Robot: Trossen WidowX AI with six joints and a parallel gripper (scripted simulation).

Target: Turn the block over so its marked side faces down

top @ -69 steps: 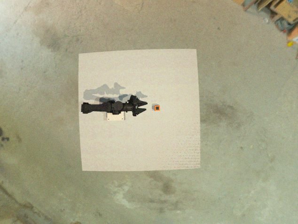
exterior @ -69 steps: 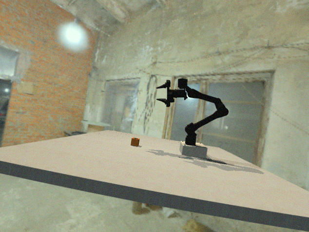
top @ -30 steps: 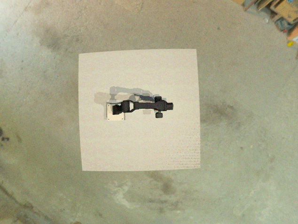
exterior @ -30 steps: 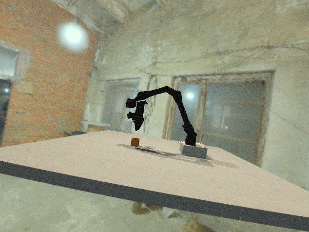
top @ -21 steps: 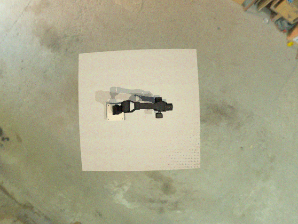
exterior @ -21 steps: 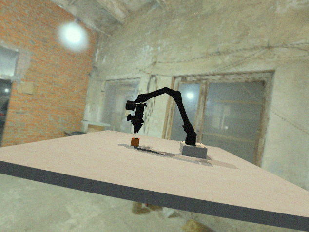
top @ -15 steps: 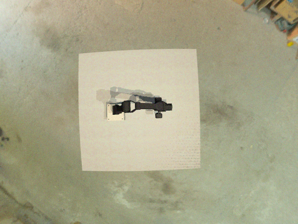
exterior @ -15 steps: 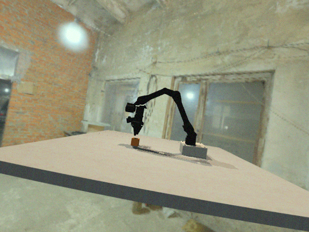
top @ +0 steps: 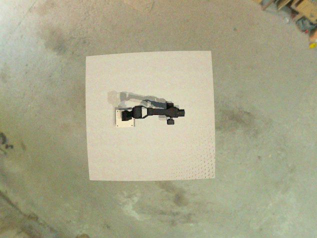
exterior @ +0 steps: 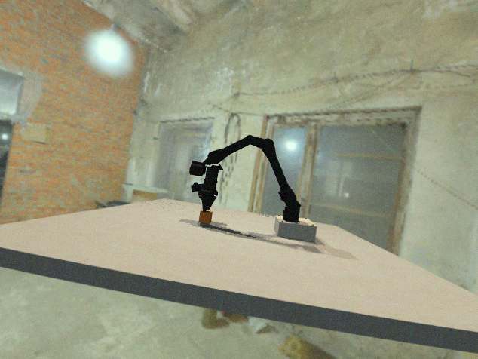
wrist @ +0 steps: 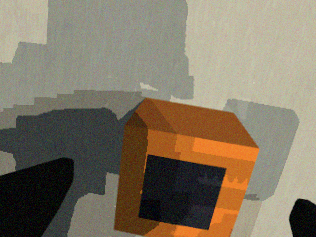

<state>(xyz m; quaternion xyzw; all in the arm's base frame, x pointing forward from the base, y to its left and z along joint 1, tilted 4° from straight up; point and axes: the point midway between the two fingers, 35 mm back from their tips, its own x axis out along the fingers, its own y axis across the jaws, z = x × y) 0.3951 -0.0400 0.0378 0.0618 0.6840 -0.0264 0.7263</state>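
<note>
The block lies 10 mm below my gripper tip.
</note>
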